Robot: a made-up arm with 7 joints.
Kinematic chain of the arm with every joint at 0, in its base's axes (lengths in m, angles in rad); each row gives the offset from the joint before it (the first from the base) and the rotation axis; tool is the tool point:
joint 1: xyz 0 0 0.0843 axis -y
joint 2: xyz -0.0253 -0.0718 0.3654 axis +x
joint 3: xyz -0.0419 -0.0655 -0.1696 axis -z
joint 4: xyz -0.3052 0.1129 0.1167 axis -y
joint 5: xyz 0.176 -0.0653 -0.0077 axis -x
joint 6: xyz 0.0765 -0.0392 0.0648 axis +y
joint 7: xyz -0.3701 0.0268 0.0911 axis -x
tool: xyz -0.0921 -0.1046 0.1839
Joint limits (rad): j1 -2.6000..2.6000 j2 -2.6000..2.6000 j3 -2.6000..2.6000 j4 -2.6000..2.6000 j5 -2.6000..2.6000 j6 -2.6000..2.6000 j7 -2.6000..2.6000
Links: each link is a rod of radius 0.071 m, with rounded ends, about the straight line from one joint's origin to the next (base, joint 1, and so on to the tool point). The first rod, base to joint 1, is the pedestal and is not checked.
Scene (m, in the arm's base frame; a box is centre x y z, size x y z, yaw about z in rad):
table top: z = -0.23
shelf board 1: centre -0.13 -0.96 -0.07 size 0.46 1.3 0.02 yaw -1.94
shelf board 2: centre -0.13 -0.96 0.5 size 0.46 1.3 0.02 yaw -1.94
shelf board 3: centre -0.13 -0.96 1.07 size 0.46 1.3 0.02 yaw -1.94
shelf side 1: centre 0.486 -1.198 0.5 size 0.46 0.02 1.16 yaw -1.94
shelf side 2: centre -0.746 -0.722 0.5 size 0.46 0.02 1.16 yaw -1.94
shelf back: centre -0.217 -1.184 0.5 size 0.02 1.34 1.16 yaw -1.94
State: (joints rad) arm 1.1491 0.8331 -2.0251 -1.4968 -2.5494 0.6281 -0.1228
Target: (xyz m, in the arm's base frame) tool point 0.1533 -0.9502 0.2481
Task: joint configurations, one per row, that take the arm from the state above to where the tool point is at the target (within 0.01 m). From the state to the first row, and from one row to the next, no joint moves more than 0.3 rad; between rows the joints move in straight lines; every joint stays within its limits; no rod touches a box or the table.
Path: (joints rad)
1: 1.0840 0.5703 -1.8784 -1.6565 -2.5747 0.8138 -0.1235
2: 1.0189 0.3075 -1.7318 -1.8162 -2.6000 0.9995 -0.1243

